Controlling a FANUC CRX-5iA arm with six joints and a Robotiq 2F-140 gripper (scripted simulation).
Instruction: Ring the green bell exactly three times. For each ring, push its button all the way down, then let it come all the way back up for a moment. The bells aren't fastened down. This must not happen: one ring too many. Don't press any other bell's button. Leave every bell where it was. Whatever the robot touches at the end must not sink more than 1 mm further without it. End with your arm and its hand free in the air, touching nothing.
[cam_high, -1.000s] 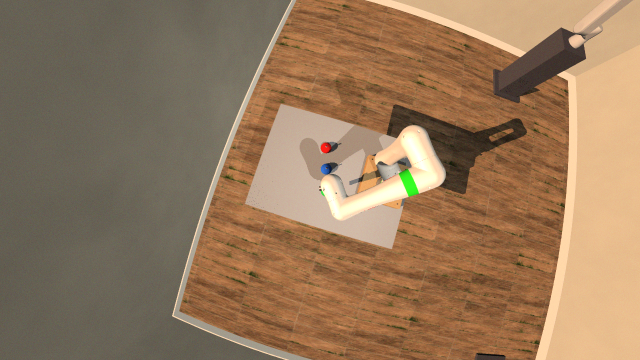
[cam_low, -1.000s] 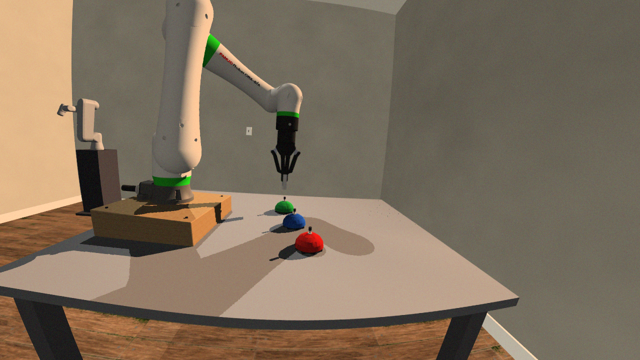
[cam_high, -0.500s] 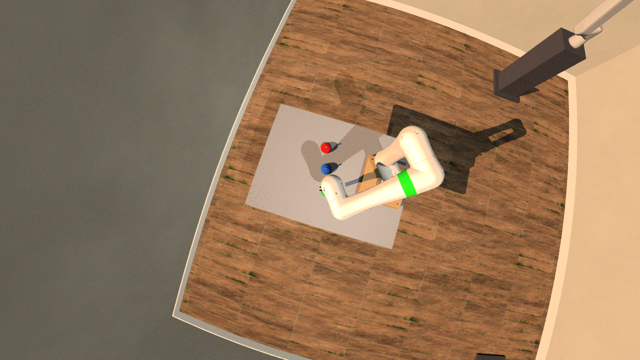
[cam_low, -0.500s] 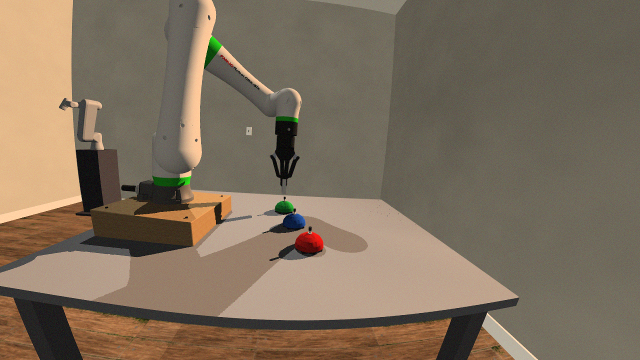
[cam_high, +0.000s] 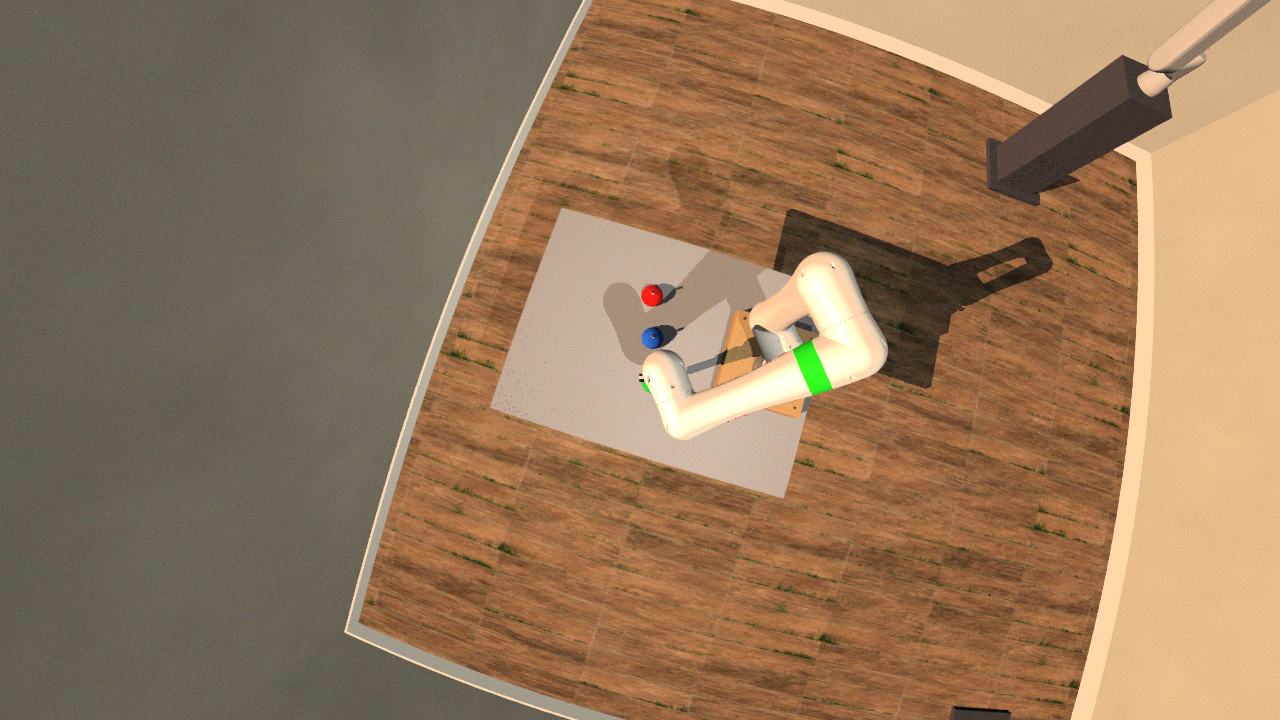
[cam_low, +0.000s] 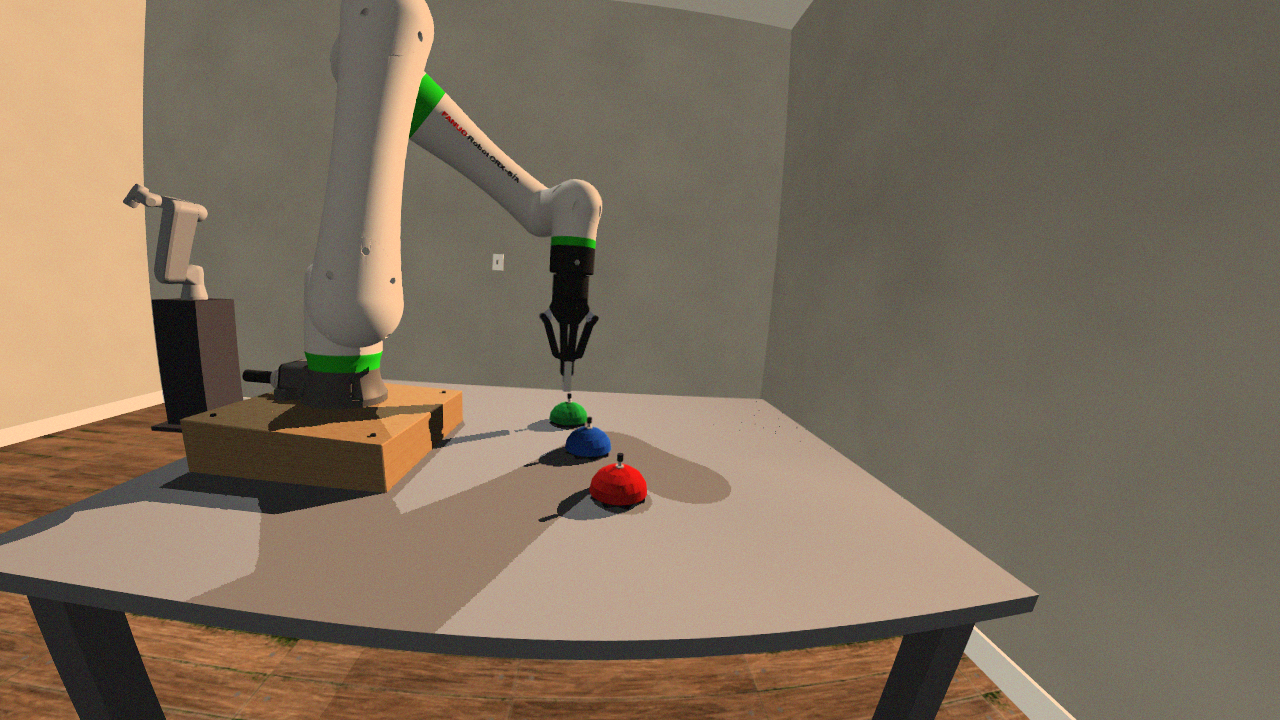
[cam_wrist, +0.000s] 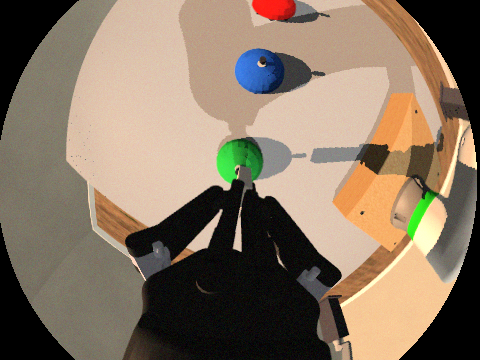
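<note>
My hand is 1 cm short of the green bell and 7 cm above it. Round my hand: blue bell 5 cm ahead, 16 cm to the right, 7 cm below; red bell 8 cm ahead, 32 cm to the right, 7 cm below.
</note>
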